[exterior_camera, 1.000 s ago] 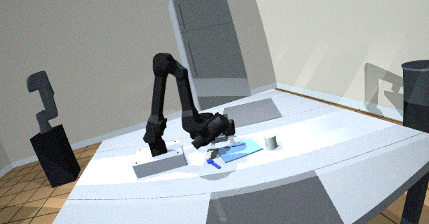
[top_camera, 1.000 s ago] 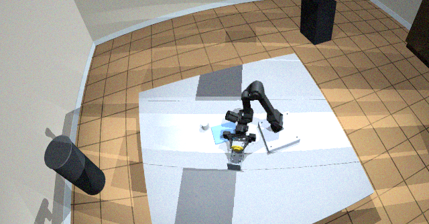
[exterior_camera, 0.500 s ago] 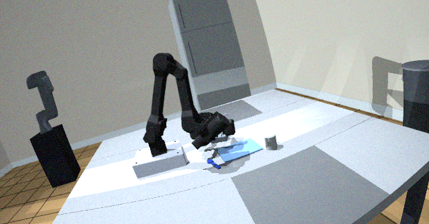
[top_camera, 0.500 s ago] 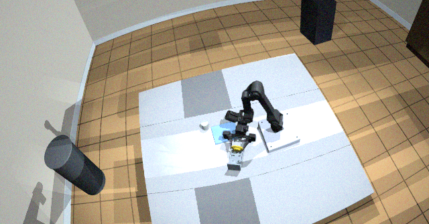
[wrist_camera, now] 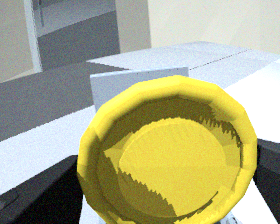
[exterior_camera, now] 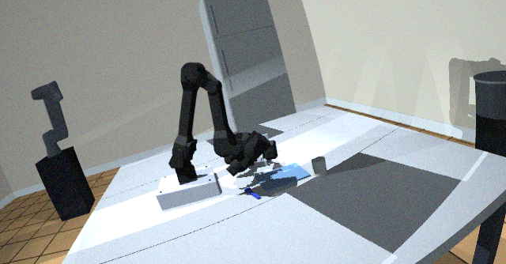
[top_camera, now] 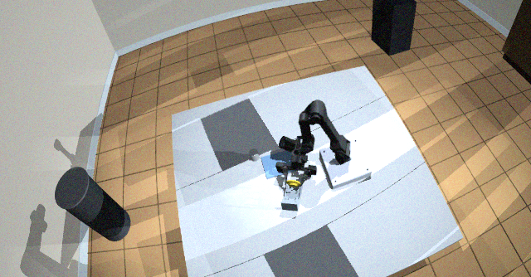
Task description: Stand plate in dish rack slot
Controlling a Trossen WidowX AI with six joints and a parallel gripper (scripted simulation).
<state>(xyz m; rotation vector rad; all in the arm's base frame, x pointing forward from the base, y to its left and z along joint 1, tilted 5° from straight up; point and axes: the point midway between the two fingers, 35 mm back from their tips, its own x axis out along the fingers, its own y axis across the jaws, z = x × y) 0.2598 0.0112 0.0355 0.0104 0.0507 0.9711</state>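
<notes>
Now: the yellow plate 10 mm to the right of my gripper tip. From my gripper tip the other things lie so: grey dish rack: 40 mm below, 30 mm to the left, 20 mm ahead; then blue spoon: 210 mm to the right, 110 mm behind, 60 mm below; then light blue mat: 180 mm to the right, 70 mm below.
</notes>
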